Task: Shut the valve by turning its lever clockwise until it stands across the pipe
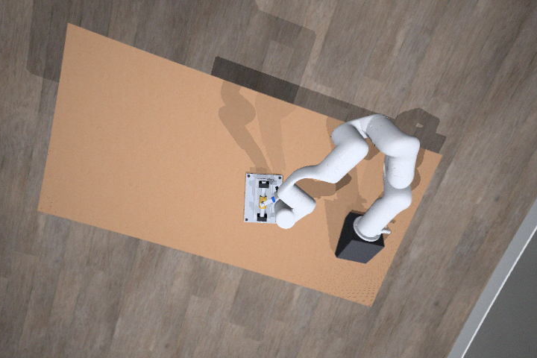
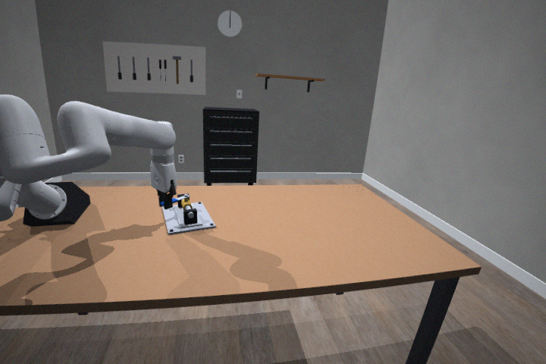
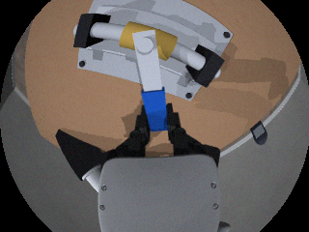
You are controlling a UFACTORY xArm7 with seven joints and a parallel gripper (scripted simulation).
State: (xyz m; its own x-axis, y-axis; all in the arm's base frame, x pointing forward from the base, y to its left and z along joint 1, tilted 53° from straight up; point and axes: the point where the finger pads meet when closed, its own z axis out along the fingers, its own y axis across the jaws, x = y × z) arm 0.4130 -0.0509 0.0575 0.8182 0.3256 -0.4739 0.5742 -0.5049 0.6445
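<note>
Now: hand 4 cm short of the lever and 3 cm to the right of it.
</note>
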